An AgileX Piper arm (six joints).
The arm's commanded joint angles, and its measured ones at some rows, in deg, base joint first. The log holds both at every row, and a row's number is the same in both.
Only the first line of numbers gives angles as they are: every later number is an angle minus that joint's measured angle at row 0.
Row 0, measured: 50.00 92.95 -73.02 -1.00 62.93 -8.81
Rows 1 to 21, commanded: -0.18 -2.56 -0.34 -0.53 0.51 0.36; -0.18 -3.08 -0.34 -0.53 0.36 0.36; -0.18 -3.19 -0.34 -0.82 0.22 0.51; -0.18 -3.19 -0.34 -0.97 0.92 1.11; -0.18 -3.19 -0.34 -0.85 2.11 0.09; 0.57 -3.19 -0.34 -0.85 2.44 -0.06; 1.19 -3.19 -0.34 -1.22 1.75 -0.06; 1.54 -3.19 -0.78 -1.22 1.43 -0.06; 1.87 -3.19 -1.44 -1.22 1.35 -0.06; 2.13 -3.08 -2.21 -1.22 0.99 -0.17; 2.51 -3.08 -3.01 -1.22 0.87 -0.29; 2.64 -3.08 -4.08 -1.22 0.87 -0.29; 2.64 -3.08 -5.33 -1.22 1.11 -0.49; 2.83 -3.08 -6.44 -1.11 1.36 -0.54; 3.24 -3.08 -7.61 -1.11 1.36 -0.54; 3.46 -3.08 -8.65 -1.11 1.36 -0.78; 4.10 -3.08 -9.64 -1.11 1.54 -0.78; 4.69 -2.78 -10.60 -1.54 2.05 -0.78; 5.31 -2.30 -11.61 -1.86 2.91 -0.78; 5.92 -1.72 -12.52 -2.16 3.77 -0.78; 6.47 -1.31 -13.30 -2.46 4.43 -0.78
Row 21, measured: 4.58 -2.31 -10.29 -1.46 2.08 -0.19
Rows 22 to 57, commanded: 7.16 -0.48 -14.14 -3.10 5.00 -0.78; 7.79 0.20 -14.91 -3.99 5.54 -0.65; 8.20 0.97 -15.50 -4.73 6.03 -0.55; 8.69 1.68 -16.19 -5.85 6.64 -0.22; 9.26 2.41 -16.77 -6.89 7.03 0.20; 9.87 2.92 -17.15 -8.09 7.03 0.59; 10.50 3.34 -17.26 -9.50 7.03 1.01; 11.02 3.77 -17.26 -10.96 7.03 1.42; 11.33 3.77 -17.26 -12.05 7.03 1.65; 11.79 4.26 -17.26 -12.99 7.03 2.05; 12.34 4.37 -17.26 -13.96 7.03 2.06; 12.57 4.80 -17.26 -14.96 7.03 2.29; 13.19 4.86 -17.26 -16.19 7.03 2.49; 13.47 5.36 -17.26 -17.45 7.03 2.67; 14.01 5.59 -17.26 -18.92 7.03 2.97; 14.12 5.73 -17.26 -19.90 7.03 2.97; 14.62 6.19 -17.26 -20.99 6.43 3.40; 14.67 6.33 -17.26 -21.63 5.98 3.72; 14.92 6.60 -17.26 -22.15 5.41 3.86; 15.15 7.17 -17.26 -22.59 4.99 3.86; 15.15 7.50 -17.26 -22.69 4.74 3.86; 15.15 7.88 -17.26 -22.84 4.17 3.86; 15.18 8.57 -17.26 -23.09 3.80 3.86; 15.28 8.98 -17.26 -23.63 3.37 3.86; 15.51 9.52 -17.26 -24.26 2.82 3.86; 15.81 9.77 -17.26 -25.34 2.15 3.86; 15.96 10.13 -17.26 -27.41 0.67 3.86; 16.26 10.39 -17.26 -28.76 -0.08 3.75; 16.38 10.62 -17.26 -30.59 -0.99 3.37; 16.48 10.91 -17.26 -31.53 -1.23 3.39; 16.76 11.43 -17.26 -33.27 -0.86 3.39; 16.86 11.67 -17.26 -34.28 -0.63 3.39; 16.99 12.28 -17.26 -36.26 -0.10 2.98; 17.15 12.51 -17.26 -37.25 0.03 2.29; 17.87 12.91 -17.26 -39.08 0.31 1.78; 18.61 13.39 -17.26 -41.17 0.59 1.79
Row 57, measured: 17.08 12.61 -16.67 -35.75 -0.24 2.55
